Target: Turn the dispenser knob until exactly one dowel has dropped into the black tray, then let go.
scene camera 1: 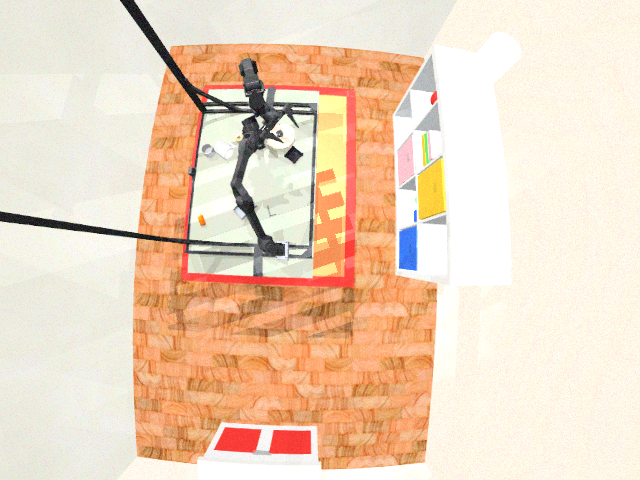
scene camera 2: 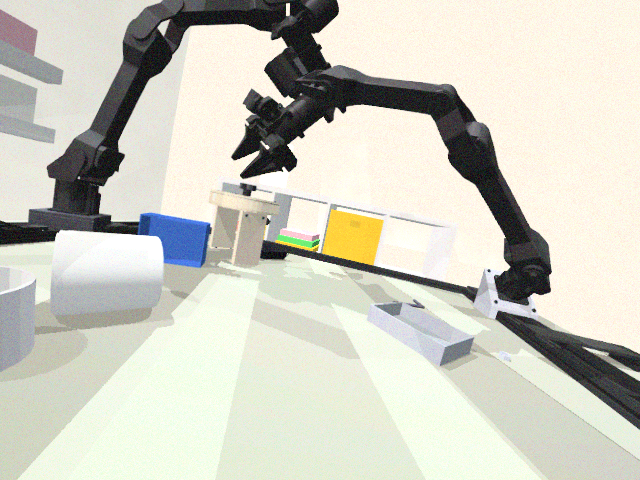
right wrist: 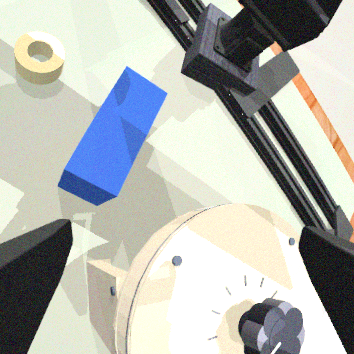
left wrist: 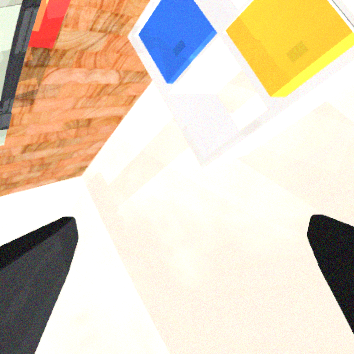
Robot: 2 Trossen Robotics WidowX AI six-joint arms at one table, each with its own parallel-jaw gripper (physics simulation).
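Frame: origin at the left arm's base, x ahead, y right, z down, level; centimetres.
Where they show: left gripper, fingertip midpoint: (scene camera 1: 291, 135) (scene camera 2: 337, 108) (left wrist: 193, 226); right gripper, fingertip midpoint: (scene camera 2: 236, 167) (right wrist: 188, 234); left arm's base, link origin: (scene camera 2: 74, 212) (right wrist: 233, 44); right arm's base, link origin: (scene camera 1: 281, 250) (scene camera 2: 510, 289).
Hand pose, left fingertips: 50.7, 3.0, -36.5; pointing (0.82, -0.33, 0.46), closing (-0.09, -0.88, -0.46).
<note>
Things, the pixels of their top centre, and the offset from my left fingertips, as dx, dy, dz. "spot": a spot on its surface instead.
- round cream dispenser, top centre: (right wrist: 250, 325) (scene camera 2: 246, 195) (scene camera 1: 280, 135) -17.8, -1.4, +26.5
- black tray, top centre: (scene camera 2: 269, 247) (scene camera 1: 293, 154) -9.3, -4.1, +38.8
- blue box, top centre: (right wrist: 121, 125) (scene camera 2: 177, 218) -30.8, +8.9, +33.2
- cream ring, top centre: (right wrist: 39, 50) -38.0, +18.3, +38.7
- white cylinder, surface spot: (scene camera 2: 105, 273) spot: -34.2, +33.9, +36.0
- grey cup, top centre: (scene camera 1: 206, 148) -41.0, +38.5, +35.7
- grey open box, top centre: (scene camera 2: 419, 319) (scene camera 1: 244, 207) +2.5, +37.4, +38.7
- orange object, top centre: (scene camera 1: 199, 216) -7.4, +63.2, +38.1
The round cream dispenser (scene camera 1: 287, 137) (scene camera 2: 232, 201) (right wrist: 210, 240) stands upright with its dark lobed knob (scene camera 2: 247, 189) (right wrist: 272, 327) on top. The black tray (scene camera 1: 293, 153) (scene camera 2: 273, 249) lies beside the dispenser; its inside is too small to tell whether it holds a dowel. My right gripper (scene camera 2: 237, 167) (right wrist: 188, 234) is open and empty, its fingers tilted down a little above the knob, not touching it. My left gripper (left wrist: 193, 226) is open and empty, pointing toward the wall and shelf; in scene camera 2 its fingers are mostly hidden behind the right arm.
A blue box (scene camera 2: 175, 240) (right wrist: 115, 135) stands beside the dispenser. A cream ring (right wrist: 22, 54), a white cylinder (scene camera 1: 223, 149) (scene camera 2: 105, 273), a grey cup (scene camera 1: 207, 149) (scene camera 2: 15, 315), a grey open box (scene camera 2: 403, 330) and an orange object (scene camera 1: 201, 220) are on the table. The two arms cross closely above the dispenser.
</note>
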